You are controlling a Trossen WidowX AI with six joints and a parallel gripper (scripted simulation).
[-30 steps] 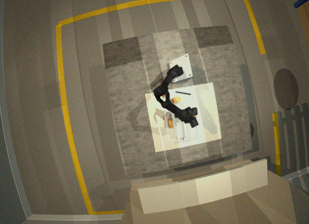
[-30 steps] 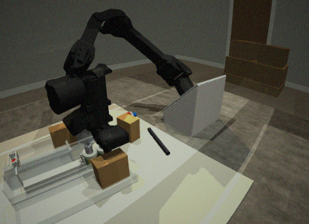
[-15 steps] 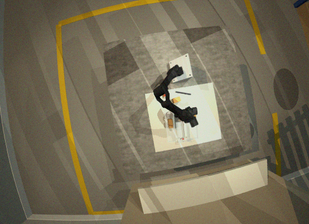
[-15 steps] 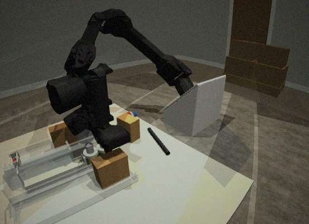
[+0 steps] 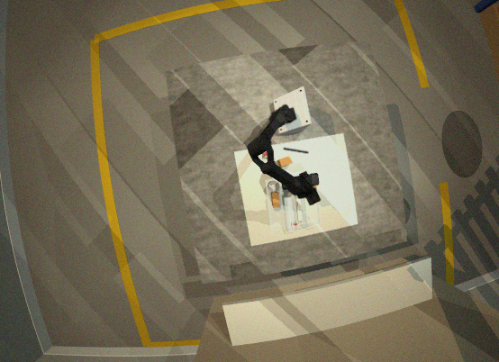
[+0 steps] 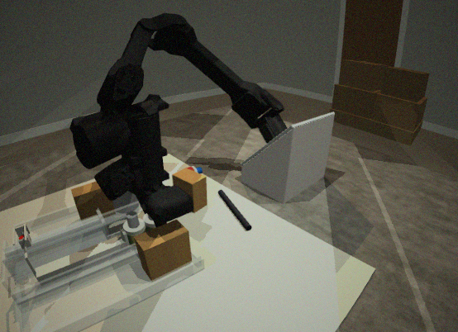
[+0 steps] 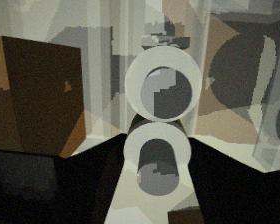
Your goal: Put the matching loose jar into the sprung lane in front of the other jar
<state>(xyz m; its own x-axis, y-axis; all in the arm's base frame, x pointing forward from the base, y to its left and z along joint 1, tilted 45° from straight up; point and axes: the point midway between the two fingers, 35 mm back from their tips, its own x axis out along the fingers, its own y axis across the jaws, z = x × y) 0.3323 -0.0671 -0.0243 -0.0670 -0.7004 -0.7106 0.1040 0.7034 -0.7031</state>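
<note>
Right now the grey cylinder is 130 mm to the right of my gripper tip. Also, from my gripper tip: clear pusher rack 150 mm ahead, 40 mm to the right, 10 mm below; then red mark 220 mm ahead, 60 mm to the right, 40 mm above; then black rod 160 mm behind, 40 mm to the left, 20 mm below.
</note>
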